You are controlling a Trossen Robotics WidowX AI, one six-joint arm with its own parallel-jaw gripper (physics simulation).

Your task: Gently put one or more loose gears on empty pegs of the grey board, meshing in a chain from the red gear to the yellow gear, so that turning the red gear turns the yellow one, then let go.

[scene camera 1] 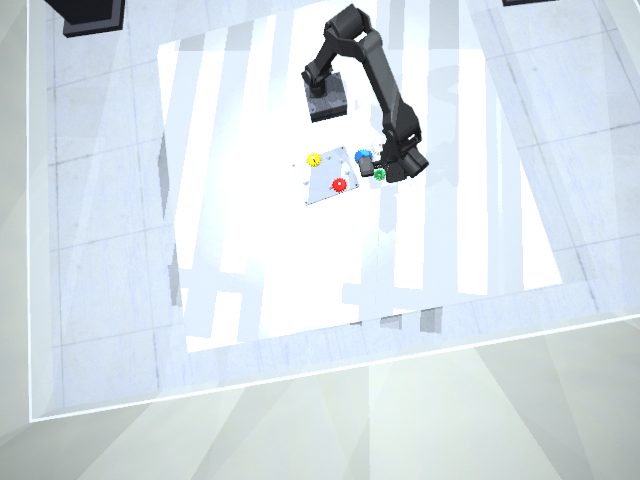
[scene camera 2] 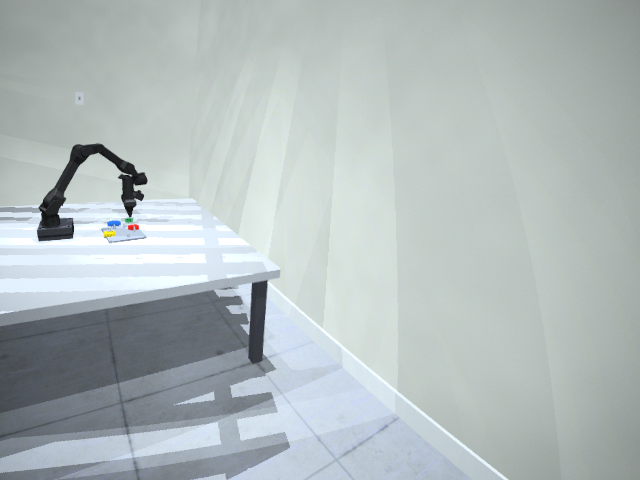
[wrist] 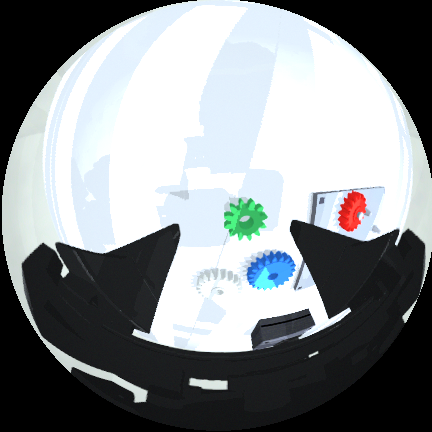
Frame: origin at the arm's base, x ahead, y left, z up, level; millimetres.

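Seen in the pictures: gripper, fingertip midpoint: (scene camera 1: pixel 384 172) (scene camera 2: pixel 129 215) (wrist: pixel 236 227); arm's base, origin of the base link: (scene camera 1: pixel 318 89) (scene camera 2: pixel 51 225) (wrist: pixel 286 340).
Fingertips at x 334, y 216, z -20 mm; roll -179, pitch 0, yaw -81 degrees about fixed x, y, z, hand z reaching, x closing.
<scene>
Pixels of each thing's top centre, then the offset from my fingertips to it. Level surfaces: height alone.
- green gear, middle of its top: (wrist: pixel 245 222) (scene camera 1: pixel 379 173) (scene camera 2: pixel 128 218) 3 mm back, 11 mm right, 19 mm down
- blue gear, middle of its top: (wrist: pixel 272 276) (scene camera 1: pixel 363 156) (scene camera 2: pixel 113 222) 75 mm back, 64 mm right, 19 mm down
- white gear, middle of its top: (wrist: pixel 218 291) (scene camera 1: pixel 380 145) 114 mm back, 1 mm left, 19 mm down
- grey board, middle of its top: (wrist: pixel 360 249) (scene camera 1: pixel 323 171) (scene camera 2: pixel 122 228) 24 mm back, 213 mm right, 5 mm down
- red gear, middle of its top: (wrist: pixel 357 214) (scene camera 1: pixel 339 184) (scene camera 2: pixel 133 225) 26 mm ahead, 159 mm right, 11 mm down
- yellow gear, middle of its top: (scene camera 1: pixel 313 158) (scene camera 2: pixel 109 231) 80 mm back, 248 mm right, 10 mm down
- white table, its level: 36 mm down
My gripper (scene camera 1: pixel 380 168) (scene camera 2: pixel 129 214) (wrist: pixel 236 227) is open and empty, pointing down above the green gear. The green gear (scene camera 1: pixel 379 174) (scene camera 2: pixel 129 220) (wrist: pixel 256 225) lies on the table, between and beyond the fingertips in the wrist view. The blue gear (scene camera 1: pixel 363 153) (scene camera 2: pixel 113 223) (wrist: pixel 285 270) and a white gear (wrist: pixel 205 285) lie nearby, off the board. The grey board (scene camera 1: pixel 317 192) (scene camera 2: pixel 124 237) (wrist: pixel 325 212) carries the red gear (scene camera 1: pixel 336 187) (scene camera 2: pixel 133 227) (wrist: pixel 349 212), the yellow gear (scene camera 1: pixel 310 161) (scene camera 2: pixel 109 234) and several bare pegs. The yellow gear does not show in the wrist view.
The arm's dark base (scene camera 1: pixel 328 105) (scene camera 2: pixel 55 230) (wrist: pixel 284 327) stands on the white table (scene camera 1: pixel 289 248) (scene camera 2: pixel 206 258), behind the board and gears. The blue gear lies between the board and the white gear. Striped light and shadow cross the table.
</scene>
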